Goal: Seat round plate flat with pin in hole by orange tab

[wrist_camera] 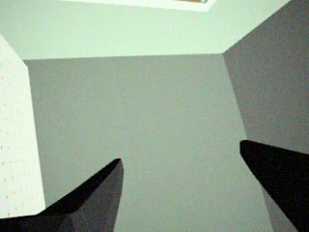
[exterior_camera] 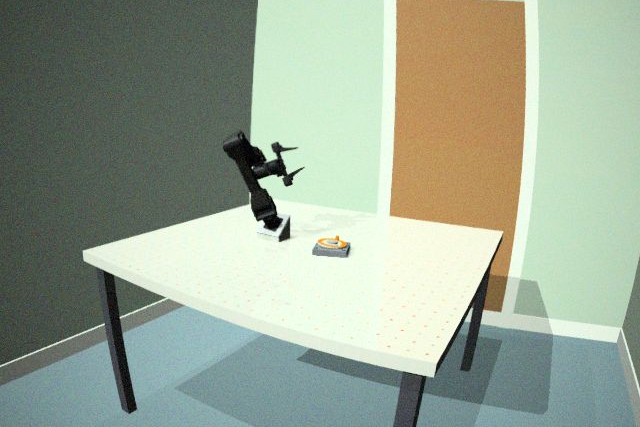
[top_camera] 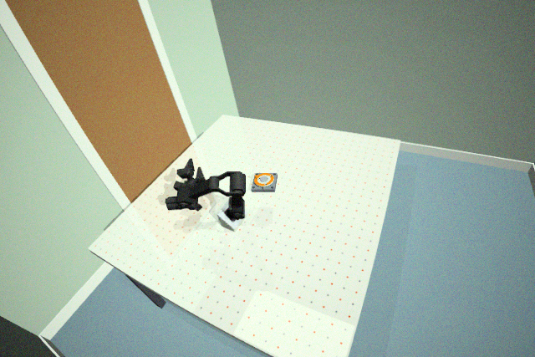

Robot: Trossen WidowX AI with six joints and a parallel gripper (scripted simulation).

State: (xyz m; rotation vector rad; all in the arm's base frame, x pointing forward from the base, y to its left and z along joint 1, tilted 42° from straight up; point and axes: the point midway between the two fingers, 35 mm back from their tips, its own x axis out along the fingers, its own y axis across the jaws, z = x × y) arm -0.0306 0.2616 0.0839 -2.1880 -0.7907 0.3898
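My gripper tip is 270 mm above the round plate, 260 mm short of it and 120 mm to the left of it. The rest, counted from my gripper tip: base 290 mm below, 260 mm ahead, 140 mm to the right.
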